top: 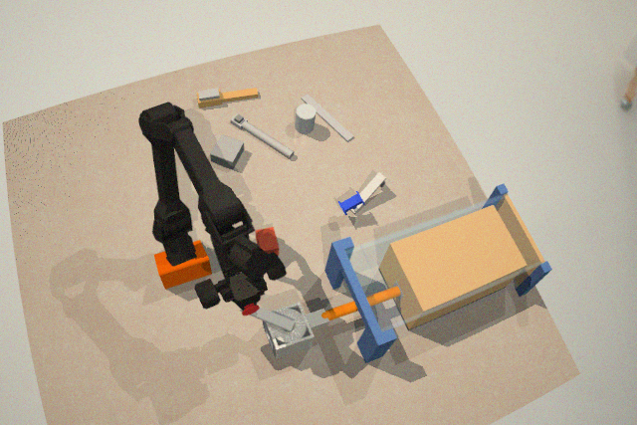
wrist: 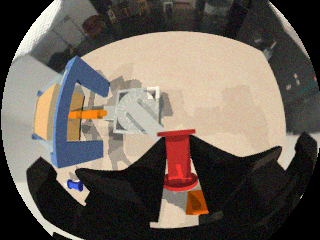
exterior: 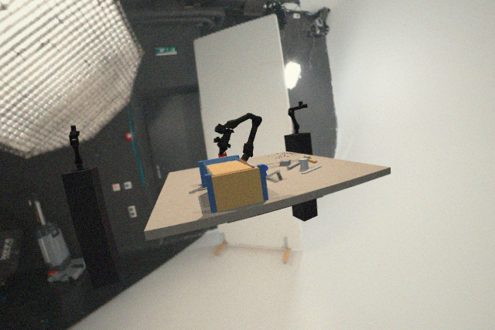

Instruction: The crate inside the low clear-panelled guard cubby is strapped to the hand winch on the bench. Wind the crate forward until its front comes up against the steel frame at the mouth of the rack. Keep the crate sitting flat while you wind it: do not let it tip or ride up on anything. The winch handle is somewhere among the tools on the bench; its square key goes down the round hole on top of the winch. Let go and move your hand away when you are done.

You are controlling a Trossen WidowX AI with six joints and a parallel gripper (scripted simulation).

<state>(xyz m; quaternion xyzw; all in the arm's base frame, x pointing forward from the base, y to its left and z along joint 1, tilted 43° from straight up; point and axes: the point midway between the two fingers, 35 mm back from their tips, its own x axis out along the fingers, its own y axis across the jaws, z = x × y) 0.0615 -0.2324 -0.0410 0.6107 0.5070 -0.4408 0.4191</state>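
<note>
Now: gripper tip 40 mm above the red-knobbed winch handle, 30 mm short of it and 10 mm to the left of it. From my gripper tip the other things lie so: hand winch: 120 mm below, 70 mm to the right, 50 mm ahead; then blue steel frame: 220 mm ahead, 80 mm to the right, 40 mm below; then red knob: 20 mm to the left, 10 mm below.
</note>
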